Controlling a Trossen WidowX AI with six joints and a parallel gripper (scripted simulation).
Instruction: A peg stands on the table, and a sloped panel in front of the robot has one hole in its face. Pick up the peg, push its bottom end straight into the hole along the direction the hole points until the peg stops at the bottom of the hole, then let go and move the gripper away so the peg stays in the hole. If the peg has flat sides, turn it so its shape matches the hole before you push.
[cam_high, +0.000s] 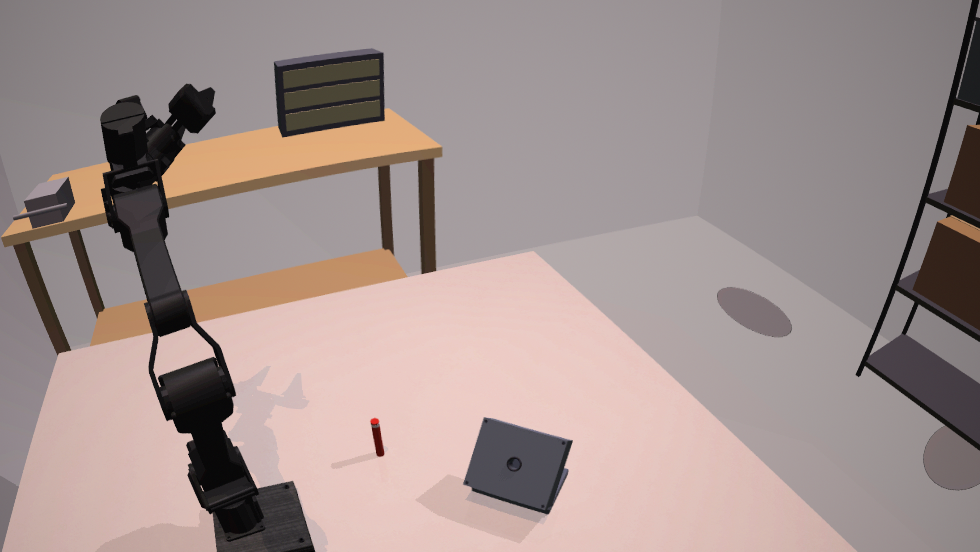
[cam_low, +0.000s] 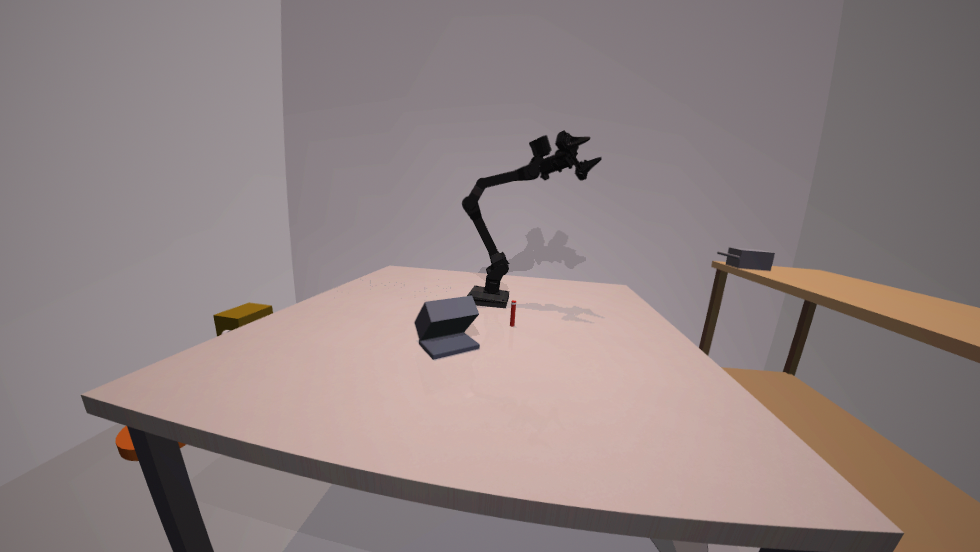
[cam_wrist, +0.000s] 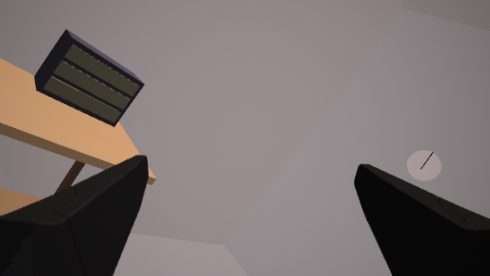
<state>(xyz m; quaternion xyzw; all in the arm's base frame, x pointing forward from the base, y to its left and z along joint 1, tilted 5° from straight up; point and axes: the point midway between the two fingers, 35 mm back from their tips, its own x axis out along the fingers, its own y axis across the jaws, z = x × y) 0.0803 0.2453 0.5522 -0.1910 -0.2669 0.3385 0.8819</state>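
My gripper tip is 51 cm above the red round peg, 25 cm to the left of it and 16 cm short of it. Also, from my gripper tip: grey sloped panel: 50 cm below, 44 cm to the right, 31 cm ahead.
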